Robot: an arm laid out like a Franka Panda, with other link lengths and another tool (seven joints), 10 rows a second.
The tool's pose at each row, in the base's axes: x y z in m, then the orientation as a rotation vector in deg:
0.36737, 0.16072, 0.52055, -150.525, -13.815, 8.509
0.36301, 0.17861, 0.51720, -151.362, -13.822, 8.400
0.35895, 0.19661, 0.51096, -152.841, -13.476, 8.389
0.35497, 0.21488, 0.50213, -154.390, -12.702, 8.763
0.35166, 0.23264, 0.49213, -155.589, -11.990, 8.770
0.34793, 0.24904, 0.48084, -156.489, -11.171, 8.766
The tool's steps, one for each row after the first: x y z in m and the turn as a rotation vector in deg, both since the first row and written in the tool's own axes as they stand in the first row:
-0.00053, -0.01443, 0.01191, -0.832, 0.047, 0.068
-0.00057, -0.02750, 0.02635, -2.259, 0.067, 0.469
-0.00032, -0.03954, 0.04316, -3.703, -0.108, 1.239
0.00056, -0.05047, 0.06066, -4.818, -0.027, 1.856
0.00084, -0.05967, 0.07871, -5.629, 0.091, 2.510

